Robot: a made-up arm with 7 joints.
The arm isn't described. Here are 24 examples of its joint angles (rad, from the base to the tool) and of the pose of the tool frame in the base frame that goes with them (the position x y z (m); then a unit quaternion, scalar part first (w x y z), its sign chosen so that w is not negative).
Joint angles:
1: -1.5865 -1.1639 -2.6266 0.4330 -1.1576 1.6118 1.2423
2: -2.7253 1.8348 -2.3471 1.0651 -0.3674 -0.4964 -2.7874
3: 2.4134 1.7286 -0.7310 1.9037 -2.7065 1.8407 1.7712
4: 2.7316 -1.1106 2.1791 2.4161 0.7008 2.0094 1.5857
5: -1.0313 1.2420 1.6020 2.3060 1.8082 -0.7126 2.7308
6: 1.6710 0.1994 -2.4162 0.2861 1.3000 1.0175 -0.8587
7: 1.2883 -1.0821 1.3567 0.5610 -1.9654 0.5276 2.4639
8: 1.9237 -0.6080 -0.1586 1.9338 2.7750 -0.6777 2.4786
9: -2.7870 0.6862 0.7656 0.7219 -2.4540 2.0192 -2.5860
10: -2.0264 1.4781 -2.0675 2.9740 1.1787 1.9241 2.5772
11: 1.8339 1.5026 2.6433 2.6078 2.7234 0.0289 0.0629
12: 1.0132 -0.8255 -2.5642 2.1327 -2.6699 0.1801 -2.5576
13: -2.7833 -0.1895 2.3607 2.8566 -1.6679 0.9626 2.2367
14: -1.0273 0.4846 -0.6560 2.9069 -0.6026 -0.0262 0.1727
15: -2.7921 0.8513 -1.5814 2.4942 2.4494 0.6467 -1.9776
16: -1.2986 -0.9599 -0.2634 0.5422 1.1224 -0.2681 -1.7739
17: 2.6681 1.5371 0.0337 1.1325 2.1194 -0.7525 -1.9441
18: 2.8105 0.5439 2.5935 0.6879 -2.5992 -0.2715 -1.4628
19: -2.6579 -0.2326 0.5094 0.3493 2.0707 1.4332 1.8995
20: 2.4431 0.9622 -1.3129 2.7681 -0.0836 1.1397 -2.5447
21: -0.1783 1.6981 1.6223 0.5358 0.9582 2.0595 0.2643
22: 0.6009 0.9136 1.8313 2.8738 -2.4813 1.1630 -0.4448
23: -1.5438 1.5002 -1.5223 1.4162 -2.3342 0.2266 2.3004
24: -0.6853 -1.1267 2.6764 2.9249 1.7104 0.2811 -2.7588
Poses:
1: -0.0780 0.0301 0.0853 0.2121 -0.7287 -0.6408 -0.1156
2: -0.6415 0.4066 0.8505 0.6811 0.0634 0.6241 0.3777
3: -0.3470 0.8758 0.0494 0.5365 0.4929 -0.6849 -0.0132
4: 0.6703 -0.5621 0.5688 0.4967 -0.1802 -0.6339 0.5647
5: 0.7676 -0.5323 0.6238 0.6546 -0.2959 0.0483 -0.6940
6: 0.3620 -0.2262 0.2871 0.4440 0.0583 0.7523 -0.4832
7: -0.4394 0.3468 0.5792 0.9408 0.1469 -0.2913 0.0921
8: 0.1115 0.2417 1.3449 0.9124 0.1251 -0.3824 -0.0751
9: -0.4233 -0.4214 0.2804 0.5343 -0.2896 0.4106 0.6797
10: -0.5964 -0.7589 0.4575 0.8443 -0.4297 0.2977 0.1174
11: -0.4792 0.9042 0.8710 0.8654 0.3306 -0.3592 0.1131
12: -0.2204 -0.9796 0.7104 0.0935 -0.6647 0.0530 0.7393
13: 0.2101 -0.0129 1.6113 0.2001 0.6747 -0.3011 -0.6435
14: 0.3211 -0.4218 1.4955 0.0487 0.3270 0.4534 0.8277
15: -0.8959 0.0916 1.2408 0.6063 0.4308 -0.1593 0.6492
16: -0.2126 -0.4068 0.9462 0.0581 0.2217 -0.0232 0.9731
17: -0.1244 0.3028 -0.0963 0.4445 -0.6232 -0.6435 -0.0030
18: 0.3095 -0.2685 0.5944 0.0986 -0.7521 -0.5502 0.3492
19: -0.1982 -0.4380 0.4444 0.1382 -0.7517 -0.1971 -0.6141
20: -0.5214 0.8310 1.0169 0.1672 0.2536 0.9469 -0.1052
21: -0.0474 0.3338 0.7116 0.2376 0.5056 -0.2693 -0.7845
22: 0.7608 0.5878 1.1438 0.6798 -0.4002 -0.3314 -0.5176
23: -0.8011 -0.3806 0.4562 0.5282 0.5271 -0.4582 0.4829
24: -0.7920 0.6877 1.0090 0.6472 0.3990 -0.5685 0.3142
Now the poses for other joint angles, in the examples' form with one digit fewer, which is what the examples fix.
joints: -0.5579 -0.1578 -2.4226 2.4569 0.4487 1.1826 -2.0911
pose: -0.576 -0.096 1.422 0.207 0.603 -0.421 0.646
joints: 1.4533 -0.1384 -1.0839 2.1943 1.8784 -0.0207 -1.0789
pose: 0.547 -0.043 1.434 0.754 0.501 0.169 -0.390
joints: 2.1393 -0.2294 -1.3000 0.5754 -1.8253 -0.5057 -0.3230
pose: 0.139 0.496 0.505 0.720 -0.207 -0.590 0.301
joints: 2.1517 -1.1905 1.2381 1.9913 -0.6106 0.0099 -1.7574
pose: -0.076 -0.930 0.951 0.109 0.861 -0.378 -0.323
